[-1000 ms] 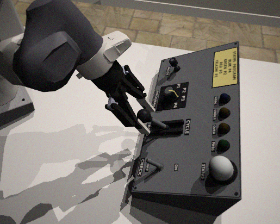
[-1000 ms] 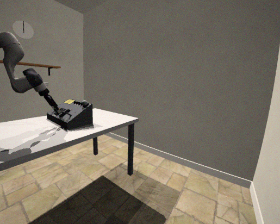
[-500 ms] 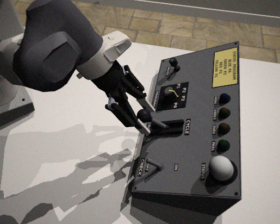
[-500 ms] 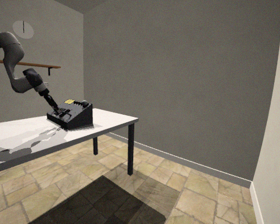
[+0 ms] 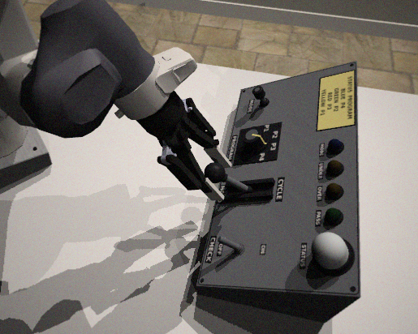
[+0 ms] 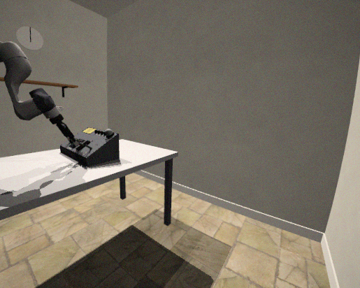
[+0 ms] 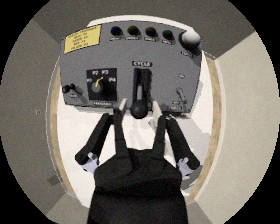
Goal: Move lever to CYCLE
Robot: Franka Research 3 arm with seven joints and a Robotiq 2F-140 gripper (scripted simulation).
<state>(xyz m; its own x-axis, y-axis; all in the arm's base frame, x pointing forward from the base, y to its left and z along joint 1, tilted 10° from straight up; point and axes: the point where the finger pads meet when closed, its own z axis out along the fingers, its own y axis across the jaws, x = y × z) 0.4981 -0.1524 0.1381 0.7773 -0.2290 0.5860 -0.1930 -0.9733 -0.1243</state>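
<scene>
Right now my hand is 30 mm short of the lever, 20 mm above it and 10 mm to the left of it. Round my hand: program dial (100 mm to the left, 90 mm ahead, 20 mm below); then dark grey sloped console (100 mm ahead, 50 mm below, 40 mm to the left); then check switch (130 mm to the right, 30 mm below, 30 mm ahead).
</scene>
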